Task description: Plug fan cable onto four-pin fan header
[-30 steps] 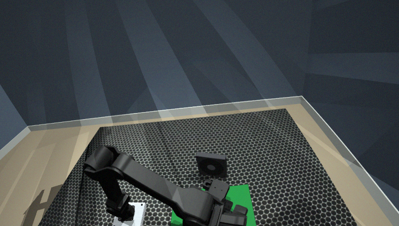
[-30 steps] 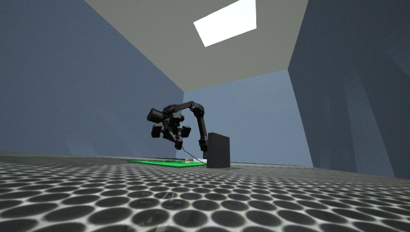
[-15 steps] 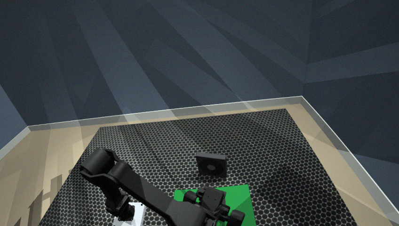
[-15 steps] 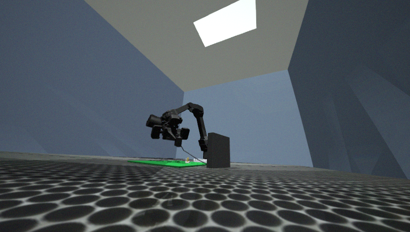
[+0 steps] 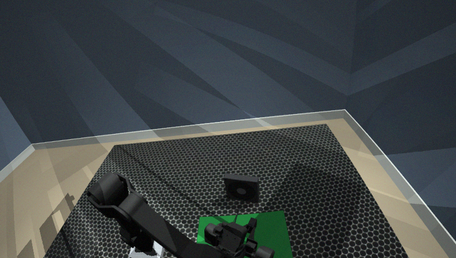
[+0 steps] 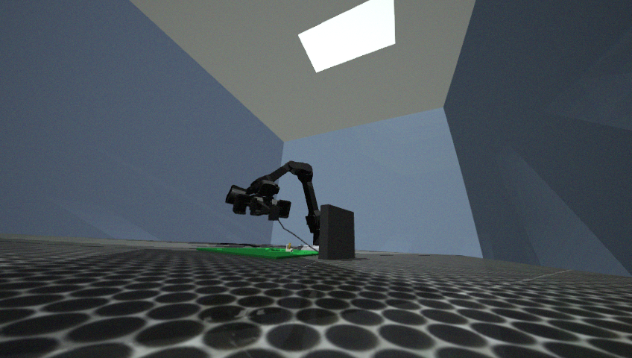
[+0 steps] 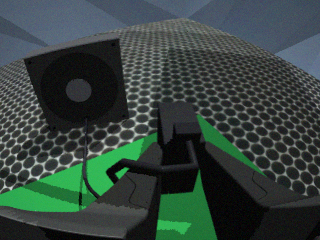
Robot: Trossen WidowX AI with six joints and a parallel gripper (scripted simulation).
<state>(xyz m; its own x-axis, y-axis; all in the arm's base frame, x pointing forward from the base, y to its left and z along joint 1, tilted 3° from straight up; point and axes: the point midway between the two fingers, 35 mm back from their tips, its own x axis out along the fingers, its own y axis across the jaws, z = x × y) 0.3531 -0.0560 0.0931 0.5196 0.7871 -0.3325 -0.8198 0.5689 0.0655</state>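
The green board lies 3 cm behind my gripper tip and 13 cm below it. From my gripper tip the other things lie so: black fan (1 cm behind, 18 cm to the left, 5 cm below); then fan cable plug (1 cm to the left, 1 cm below).
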